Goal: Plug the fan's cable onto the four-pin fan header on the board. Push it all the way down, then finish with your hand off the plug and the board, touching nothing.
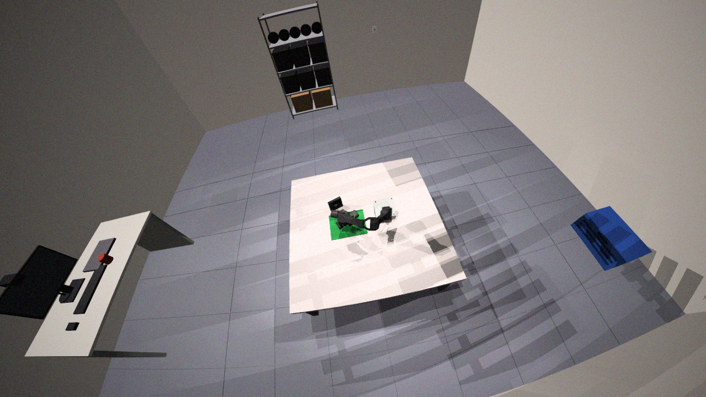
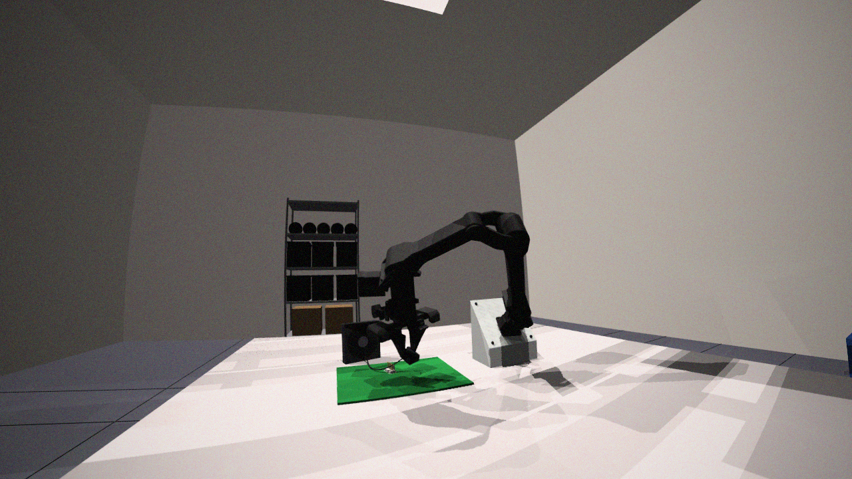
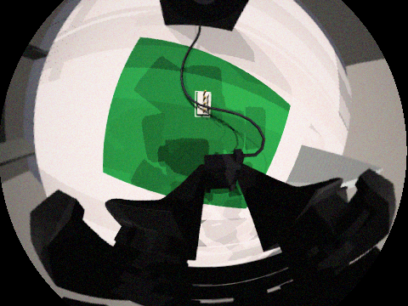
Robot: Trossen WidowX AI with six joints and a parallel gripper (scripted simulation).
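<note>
The green board is 70 mm below my gripper tip, 20 mm to the right of it and 20 mm ahead of it. Round my gripper tip: pale four-pin header (60 mm to the right, 60 mm below, 40 mm ahead); then dark plug (10 mm to the left); then black fan (200 mm to the right, 100 mm ahead).
</note>
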